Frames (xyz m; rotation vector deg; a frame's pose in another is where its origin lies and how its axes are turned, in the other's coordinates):
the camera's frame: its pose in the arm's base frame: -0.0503 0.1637 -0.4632 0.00 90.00 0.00
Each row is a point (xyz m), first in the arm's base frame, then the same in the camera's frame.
Working: the arm's base frame: its pose in the camera's frame: -0.4632 -0.1637 0.0503 0.00 -90.00 0.00

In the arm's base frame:
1: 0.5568 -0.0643 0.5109
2: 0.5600 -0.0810 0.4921
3: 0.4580 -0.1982 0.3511
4: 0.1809 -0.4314 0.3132
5: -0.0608 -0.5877 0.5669
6: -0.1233 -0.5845 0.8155
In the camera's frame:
1: -0.9741 -0.2280 0.6071
2: -0.9553 -0.2447 0.6103
3: -0.8143 -0.3619 0.5083
4: -0.7764 -0.5951 0.2312
5: -1.0301 -0.7514 -0.0105
6: -1.2787 -0.7482 -0.0730

